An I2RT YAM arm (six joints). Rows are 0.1 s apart.
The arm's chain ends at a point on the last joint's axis. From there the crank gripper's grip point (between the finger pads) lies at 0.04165 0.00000 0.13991 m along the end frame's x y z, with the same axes.
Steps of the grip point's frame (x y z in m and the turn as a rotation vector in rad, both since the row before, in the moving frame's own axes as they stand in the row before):
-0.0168, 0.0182, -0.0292, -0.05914, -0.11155, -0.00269
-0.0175, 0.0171, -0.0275, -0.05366, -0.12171, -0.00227
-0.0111, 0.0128, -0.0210, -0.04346, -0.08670, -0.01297
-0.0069, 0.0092, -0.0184, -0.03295, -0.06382, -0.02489
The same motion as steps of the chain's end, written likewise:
-0.0010, 0.0099, -0.0327, -0.05914, -0.11155, -0.00269
-0.0002, 0.0096, -0.0313, -0.05366, -0.12171, -0.00227
0.0011, 0.0071, -0.0240, -0.04346, -0.08670, -0.01297
0.0021, 0.0055, -0.0207, -0.03295, -0.06382, -0.02489

